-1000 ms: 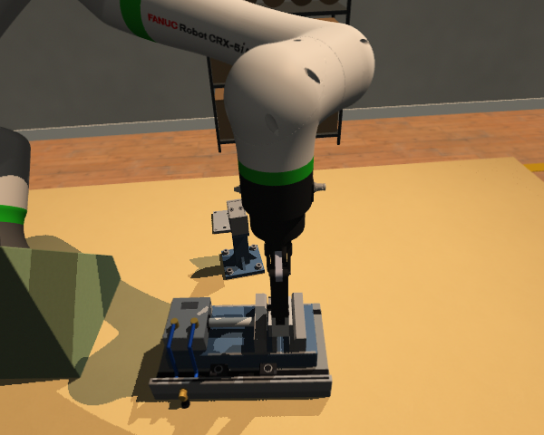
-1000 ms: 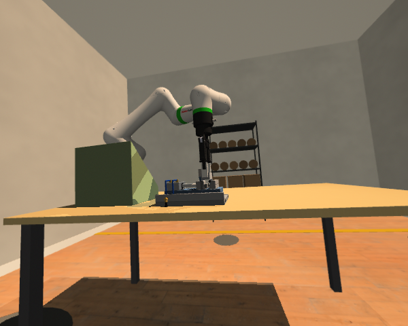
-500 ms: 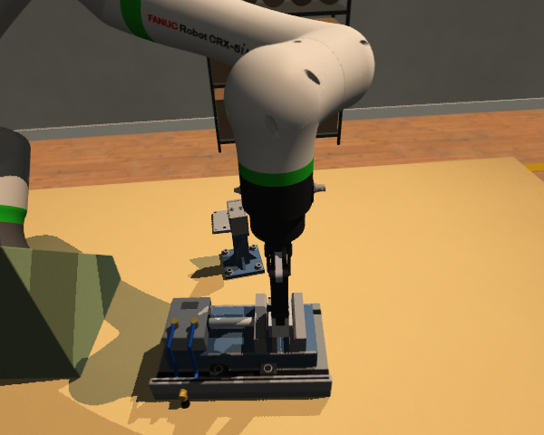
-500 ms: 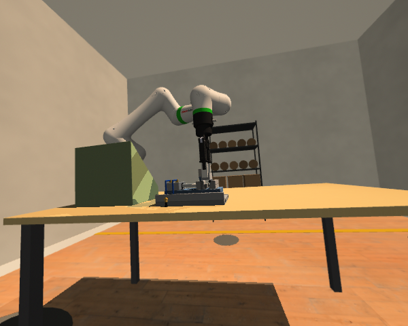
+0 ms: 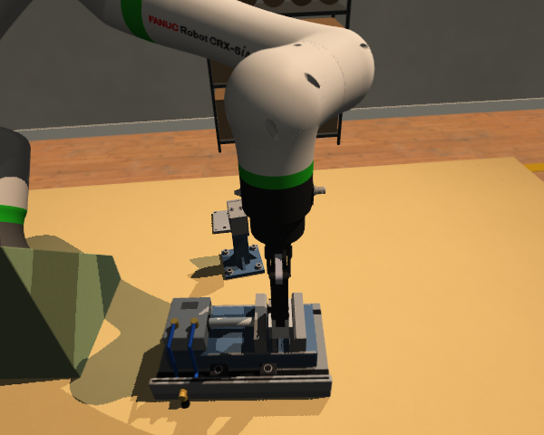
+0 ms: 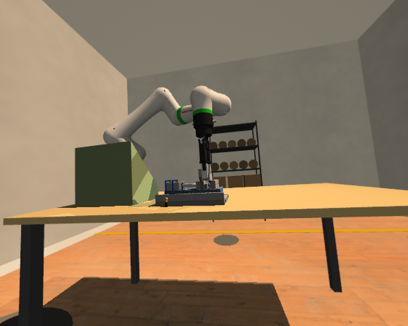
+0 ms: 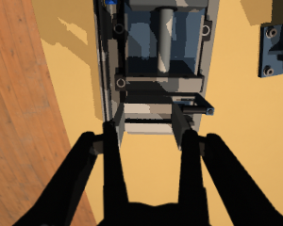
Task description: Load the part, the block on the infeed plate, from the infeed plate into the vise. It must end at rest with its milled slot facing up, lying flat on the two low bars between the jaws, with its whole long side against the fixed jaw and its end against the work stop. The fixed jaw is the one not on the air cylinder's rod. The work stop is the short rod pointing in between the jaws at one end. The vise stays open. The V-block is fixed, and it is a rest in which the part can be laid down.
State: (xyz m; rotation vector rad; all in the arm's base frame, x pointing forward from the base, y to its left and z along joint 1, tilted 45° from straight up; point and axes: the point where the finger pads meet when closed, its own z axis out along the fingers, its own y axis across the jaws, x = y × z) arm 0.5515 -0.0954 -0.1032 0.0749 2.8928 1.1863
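Right now my hand is 30 mm short of the fixed jaw, 20 mm to the right of it and 60 mm above it. From my hand the other things lie so: moving jaw (30 mm behind, 20 mm to the left, 60 mm below); work stop (70 mm to the left, 50 mm below); part (20 mm below).
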